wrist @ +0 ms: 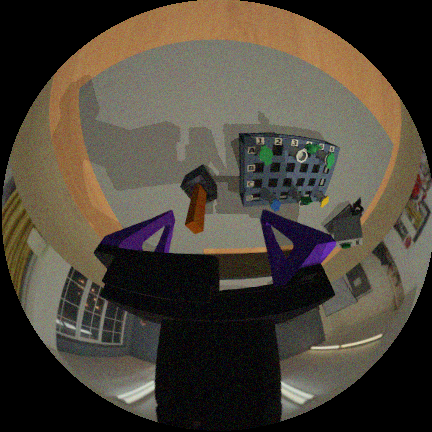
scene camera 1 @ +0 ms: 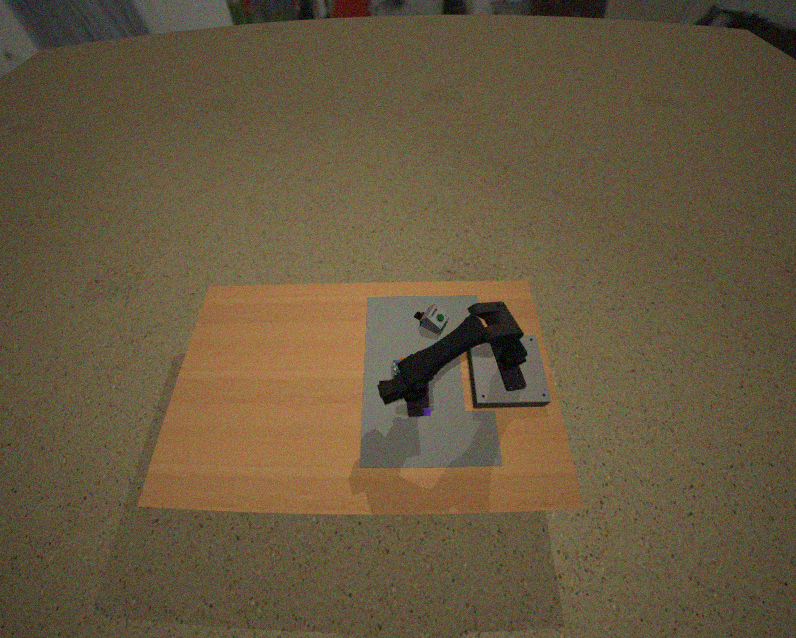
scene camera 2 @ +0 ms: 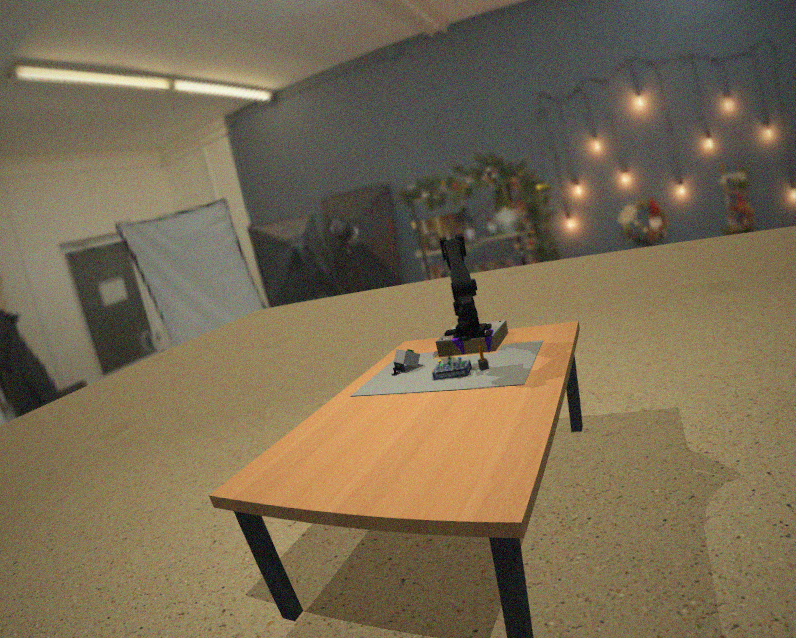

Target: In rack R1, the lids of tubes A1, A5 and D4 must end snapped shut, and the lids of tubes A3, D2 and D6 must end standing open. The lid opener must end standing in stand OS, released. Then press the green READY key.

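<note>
The blue rack R1 stands on the grey mat. In the wrist view a green lid is at A1, and a pale ring is near A3 with a green lid beside it. Another green lid is near A5. Along row D are a blue lid, a dark green lid and a yellow lid; their exact states are unclear. The orange lid opener stands in the dark stand. My gripper is open and empty, above the mat. The green READY key is visible.
The grey key box stands beyond the rack's column 6 end. The grey mat lies on the wooden table. The arm's base plate is at the table's right in scene camera 1, and the arm hides most of the rack there.
</note>
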